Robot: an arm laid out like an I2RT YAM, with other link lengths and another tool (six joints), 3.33 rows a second.
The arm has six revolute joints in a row. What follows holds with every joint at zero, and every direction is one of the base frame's.
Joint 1 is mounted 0.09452 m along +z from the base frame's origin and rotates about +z.
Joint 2 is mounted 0.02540 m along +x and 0.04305 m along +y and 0.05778 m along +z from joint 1 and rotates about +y.
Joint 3 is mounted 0.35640 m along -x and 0.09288 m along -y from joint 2 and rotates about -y.
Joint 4 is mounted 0.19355 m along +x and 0.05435 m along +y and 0.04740 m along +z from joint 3 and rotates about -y.
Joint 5 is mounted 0.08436 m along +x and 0.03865 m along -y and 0.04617 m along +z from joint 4 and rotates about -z.
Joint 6 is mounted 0.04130 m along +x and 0.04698 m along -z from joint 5 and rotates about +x.
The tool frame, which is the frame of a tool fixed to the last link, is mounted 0.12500 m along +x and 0.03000 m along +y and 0.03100 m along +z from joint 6; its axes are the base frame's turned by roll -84.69, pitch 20.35 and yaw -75.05 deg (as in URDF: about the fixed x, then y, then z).
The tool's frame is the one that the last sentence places.
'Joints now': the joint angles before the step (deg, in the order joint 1, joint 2, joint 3, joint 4, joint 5, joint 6). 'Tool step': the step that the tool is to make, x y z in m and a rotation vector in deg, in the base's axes. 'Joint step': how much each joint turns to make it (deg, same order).
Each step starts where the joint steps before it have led.
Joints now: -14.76, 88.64, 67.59, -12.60, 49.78, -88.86
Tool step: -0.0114, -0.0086, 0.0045, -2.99, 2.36, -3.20
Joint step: -0.09, 0.00, 0.01, 0.00, 4.52, -1.93
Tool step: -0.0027, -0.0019, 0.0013, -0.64, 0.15, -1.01
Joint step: 0.00, -0.01, -0.03, 0.03, 1.21, 0.02
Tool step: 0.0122, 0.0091, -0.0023, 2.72, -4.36, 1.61
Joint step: 0.69, 0.03, 0.01, -0.02, -2.83, 4.42
